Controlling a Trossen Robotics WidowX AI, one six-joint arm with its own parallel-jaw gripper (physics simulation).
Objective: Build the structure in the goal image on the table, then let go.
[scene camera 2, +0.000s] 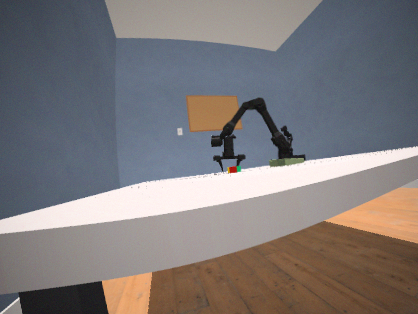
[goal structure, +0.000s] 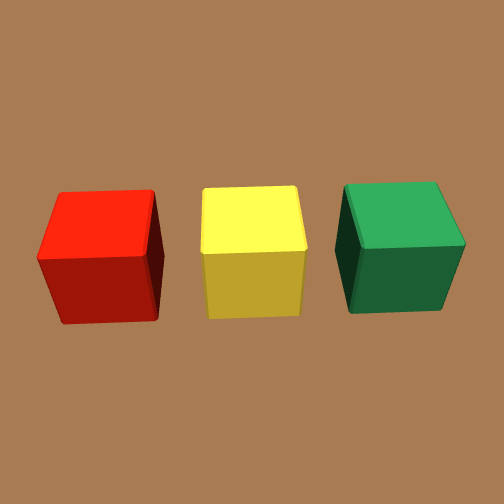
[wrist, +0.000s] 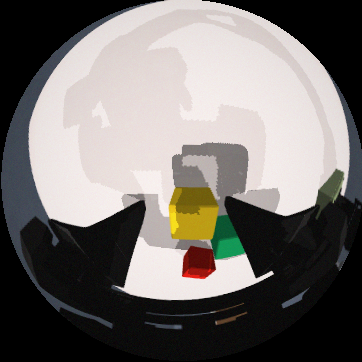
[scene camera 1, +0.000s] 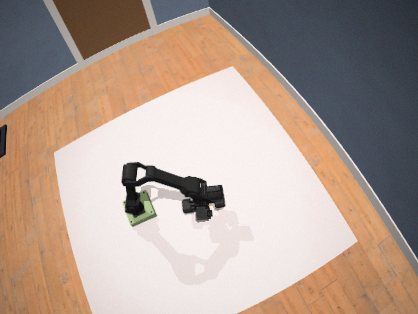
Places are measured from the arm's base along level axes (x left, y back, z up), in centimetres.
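Where they show: gripper, fingertip midpoint: (scene camera 2: pixel 229 172) (wrist: pixel 185 202); arm's base at its link origin: (scene camera 2: pixel 284 159) (scene camera 1: pixel 137 209).
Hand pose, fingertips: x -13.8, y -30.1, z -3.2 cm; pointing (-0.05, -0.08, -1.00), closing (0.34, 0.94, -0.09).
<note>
Things, the pixels of their top centre, and the offset from my fingertips. Level surfaces: height alone.
- white table at its surface level: dz -0.4 cm
- green block at its top centre: (wrist: pixel 232 248) (scene camera 2: pixel 237 166) dx +4.7, dy +3.0, dz +3.0 cm
- smaller-looking red block at its top centre: (wrist: pixel 197 273) (scene camera 2: pixel 232 166) dx +8.9, dy -1.6, dz +2.9 cm
A yellow block (wrist: pixel 194 221) (scene camera 2: pixel 229 170) sits on the white table (wrist: pixel 280 75) (scene camera 1: pixel 200 120) (scene camera 2: pixel 150 200), between the fingers in the wrist view. A green block (wrist: pixel 229 244) (scene camera 2: pixel 239 169) is beside it on the right, partly hidden by the right finger. A smaller-looking red block (wrist: pixel 198 264) (scene camera 2: pixel 233 170) lies below the yellow one in the wrist view. Whether the blocks touch is hard to tell. My gripper (wrist: pixel 185 202) (scene camera 2: pixel 230 167) points down, open and holding nothing, with its fingers on either side of the yellow block. From above, the arm hides most of the blocks.
The arm's green base plate (scene camera 1: pixel 147 212) (scene camera 2: pixel 286 162) (wrist: pixel 331 192) stands on the table, to the right of the blocks in scene camera 2 and the wrist view. Shadows of the arm and gripper fall on the table. Wooden floor surrounds the table.
</note>
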